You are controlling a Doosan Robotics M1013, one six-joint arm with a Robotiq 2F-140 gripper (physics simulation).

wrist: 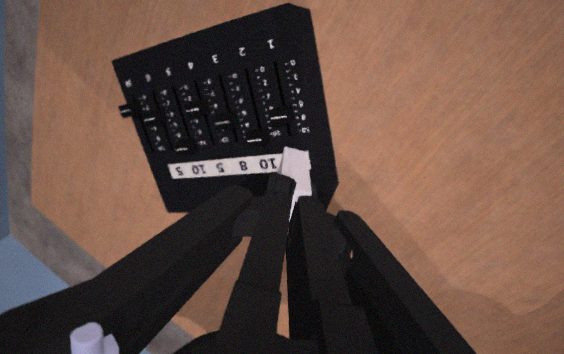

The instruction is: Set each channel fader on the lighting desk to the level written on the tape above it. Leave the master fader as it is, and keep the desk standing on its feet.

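Places are measured from the arm's base along level axes (x left, y back, z up), in millimetres.
Pixels of known places: gripper, fingertip midpoint: (290, 167).
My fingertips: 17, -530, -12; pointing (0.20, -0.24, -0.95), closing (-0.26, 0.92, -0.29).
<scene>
Behind a point stands the place of what it marks, as x, y, z.
The black lighting desk (300, 40) {-51, -574, -38} lies face up in the wrist view, its numbers upside down; its feet are hidden. My gripper (290, 167) {17, -530, -12} is shut and empty, its pale pads over the right end of the white tape (230, 166) {56, -572, -25}, covering the label for channel 1. The tape's visible labels read 10, 8, 5, 10, 5 for channels 2 to 6. Fader 1 (278, 117) {-8, -555, -12} is between mid-scale and 10. Faders 2 (254, 140) {16, -562, -12} and 5 (181, 149) {61, -611, -12} are near 10. Fader 3 (222, 122) {20, -589, -12} is near 8. Faders 4 (192, 109) {25, -614, -12} and 6 (149, 119) {56, -646, -11} are near mid-scale.
The master fader (125, 110) {64, -670, -12} is at the desk's left edge, beside fader 6. The wooden table top (430, 125) {-47, -462, -80} surrounds the desk. The table's edge runs down the left, with a grey surface (22, 150) beyond. The gripper's dark links cover the lower middle.
</scene>
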